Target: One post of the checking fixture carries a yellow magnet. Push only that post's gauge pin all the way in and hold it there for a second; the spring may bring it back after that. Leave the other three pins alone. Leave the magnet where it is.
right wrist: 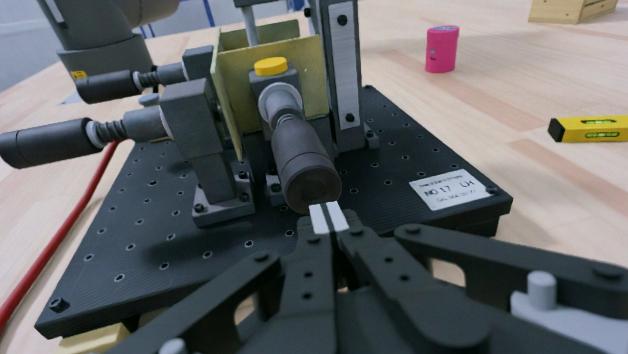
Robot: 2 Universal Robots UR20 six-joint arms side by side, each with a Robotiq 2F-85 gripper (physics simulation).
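The yellow magnet [271,66] sits on top of a grey post [259,83] in front of the yellowish panel. That post's gauge pin [302,150] has a dark round handle pointing toward the camera, with a short stretch of spring coils showing behind it. My right gripper [325,221] is shut and empty; its white fingertips are at the lower edge of the handle's end face, and whether they touch it is not clear. Two other gauge pins [50,142] [111,86] stick out to the left with their springs showing. The fourth pin cannot be made out. My left gripper does not show.
The black base plate [400,145] carries the posts and a tall grey upright [344,70]. A grey robot arm [102,50] stands behind at the left. A red cable [65,225] runs along the left. A pink container [442,50], a yellow level [595,128] and a wooden crate [557,11] are at the right.
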